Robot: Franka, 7 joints.
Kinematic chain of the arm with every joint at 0, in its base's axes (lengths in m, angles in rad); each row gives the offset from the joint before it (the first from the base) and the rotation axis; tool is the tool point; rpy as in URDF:
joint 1: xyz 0 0 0.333 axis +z
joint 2: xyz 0 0 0 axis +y
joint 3: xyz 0 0 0.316 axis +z
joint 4: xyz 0.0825 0 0 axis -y
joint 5: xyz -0.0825 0 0.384 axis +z
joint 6: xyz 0 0 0 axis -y
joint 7: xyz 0.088 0 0 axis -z
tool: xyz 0 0 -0.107 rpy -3.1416 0 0
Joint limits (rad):
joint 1: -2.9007..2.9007
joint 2: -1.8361..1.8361
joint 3: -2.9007..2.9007
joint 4: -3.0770..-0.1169
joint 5: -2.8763..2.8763
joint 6: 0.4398..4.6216
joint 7: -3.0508..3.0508
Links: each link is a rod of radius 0.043 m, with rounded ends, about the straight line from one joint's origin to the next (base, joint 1, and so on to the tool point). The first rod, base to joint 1, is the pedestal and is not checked.
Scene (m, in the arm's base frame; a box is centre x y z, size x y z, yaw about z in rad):
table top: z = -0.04
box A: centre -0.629 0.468 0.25 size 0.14 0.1 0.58 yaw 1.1
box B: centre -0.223 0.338 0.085 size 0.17 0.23 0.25 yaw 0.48
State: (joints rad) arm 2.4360 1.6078 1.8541 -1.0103 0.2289 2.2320 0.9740
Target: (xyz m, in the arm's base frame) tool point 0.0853 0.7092 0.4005
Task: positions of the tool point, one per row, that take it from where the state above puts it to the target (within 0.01 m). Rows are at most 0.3 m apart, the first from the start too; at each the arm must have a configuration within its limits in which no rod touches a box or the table.
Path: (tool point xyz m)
1: -0.7205 0.1230 0.5194
2: -0.6275 0.1671 0.5596
3: -0.5282 0.1900 0.5713
4: -0.4314 0.1980 0.5563
5: -0.3515 0.4322 0.5561
6: -0.1672 0.6211 0.5028
7: 0.0853 0.7092 0.4005

